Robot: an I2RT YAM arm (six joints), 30 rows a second.
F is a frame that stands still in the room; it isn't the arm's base.
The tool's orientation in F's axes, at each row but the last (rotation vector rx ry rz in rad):
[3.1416, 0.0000, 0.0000]
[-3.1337, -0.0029, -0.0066]
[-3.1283, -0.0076, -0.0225]
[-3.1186, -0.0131, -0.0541]
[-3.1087, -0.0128, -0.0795]
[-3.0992, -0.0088, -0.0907]
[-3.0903, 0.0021, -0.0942]
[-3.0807, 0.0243, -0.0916]
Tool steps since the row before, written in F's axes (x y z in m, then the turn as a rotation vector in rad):
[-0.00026, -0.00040, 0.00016, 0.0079, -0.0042, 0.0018]
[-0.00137, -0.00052, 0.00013, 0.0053, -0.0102, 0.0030]
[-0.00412, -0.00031, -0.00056, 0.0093, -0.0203, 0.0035]
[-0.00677, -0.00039, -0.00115, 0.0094, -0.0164, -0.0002]
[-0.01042, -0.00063, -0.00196, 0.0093, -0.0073, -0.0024]
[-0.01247, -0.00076, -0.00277, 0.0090, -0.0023, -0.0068]
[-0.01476, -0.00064, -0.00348, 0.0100, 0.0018, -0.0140]
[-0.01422, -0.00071, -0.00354, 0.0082, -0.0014, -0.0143]
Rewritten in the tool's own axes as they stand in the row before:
[-0.00026, 0.00040, -0.00016, 0.0079, 0.0042, -0.0018]
[-0.00137, 0.00052, -0.00014, 0.0053, 0.0102, -0.0031]
[-0.00413, 0.00030, 0.00050, 0.0093, 0.0203, -0.0036]
[-0.00681, 0.00036, 0.00091, 0.0093, 0.0165, 0.0002]
[-0.01051, 0.00060, 0.00141, 0.0091, 0.0075, 0.0026]
[-0.01261, 0.00079, 0.00200, 0.0086, 0.0026, 0.0072]
[-0.01494, 0.00081, 0.00254, 0.0091, -0.0011, 0.0147]
[-0.01439, 0.00112, 0.00263, 0.0074, 0.0021, 0.0147]

